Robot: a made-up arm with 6 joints.
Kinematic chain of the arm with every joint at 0, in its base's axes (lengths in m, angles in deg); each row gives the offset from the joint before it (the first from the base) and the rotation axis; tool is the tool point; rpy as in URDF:
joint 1: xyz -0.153 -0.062 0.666 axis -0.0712 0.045 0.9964
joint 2: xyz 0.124 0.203 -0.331 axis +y
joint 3: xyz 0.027 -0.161 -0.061 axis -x
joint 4: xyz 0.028 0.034 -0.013 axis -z
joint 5: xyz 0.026 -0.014 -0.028 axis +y
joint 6: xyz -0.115 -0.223 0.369 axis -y
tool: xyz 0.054 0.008 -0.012 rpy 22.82 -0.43 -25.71
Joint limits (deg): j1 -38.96..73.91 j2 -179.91..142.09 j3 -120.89..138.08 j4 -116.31..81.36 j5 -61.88..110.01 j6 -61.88..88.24
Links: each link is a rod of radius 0.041 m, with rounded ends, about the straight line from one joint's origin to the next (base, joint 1, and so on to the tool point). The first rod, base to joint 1, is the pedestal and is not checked.
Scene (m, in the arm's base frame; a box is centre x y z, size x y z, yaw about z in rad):
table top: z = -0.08
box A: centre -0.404 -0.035 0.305 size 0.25 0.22 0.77 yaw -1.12
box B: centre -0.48 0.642 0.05 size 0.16 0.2 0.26 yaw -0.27
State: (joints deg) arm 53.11 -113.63 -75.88 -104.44 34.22 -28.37
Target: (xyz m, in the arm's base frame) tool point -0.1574 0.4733 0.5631
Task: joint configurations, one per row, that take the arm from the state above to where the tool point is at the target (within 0.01 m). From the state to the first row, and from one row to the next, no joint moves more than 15 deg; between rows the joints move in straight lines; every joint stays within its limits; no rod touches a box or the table.
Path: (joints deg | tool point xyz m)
1: 41.64 -101.75 -69.50 -96.09 32.62 -29.96 | -0.1676 -0.2787 0.5642
2: 30.17 -89.88 -63.12 -87.73 31.02 -31.55 | -0.1547 -0.2236 0.6312
3: 18.70 -78.00 -56.73 -79.38 29.42 -33.14 | -0.1067 -0.1878 0.6725
4: 7.23 -66.13 -50.35 -71.03 27.82 -34.73 | -0.0441 -0.1860 0.6859
5: 10.89 -68.84 -42.64 -74.64 40.66 -29.88 | -0.1248 -0.0774 0.7222
6: 14.56 -71.55 -34.92 -78.26 53.50 -25.03 | -0.1891 0.0449 0.7263
7: 18.23 -74.26 -27.21 -81.88 66.33 -20.18 | -0.2280 0.1704 0.7030
8: 21.89 -76.97 -19.50 -85.50 79.17 -15.33 | -0.2361 0.2894 0.6608
9: 25.56 -79.68 -11.79 -89.11 92.01 -10.48 | -0.2116 0.3928 0.6107
10: 29.22 -82.39 -4.07 -92.73 104.84 -5.64 | -0.1573 0.4733 0.5631

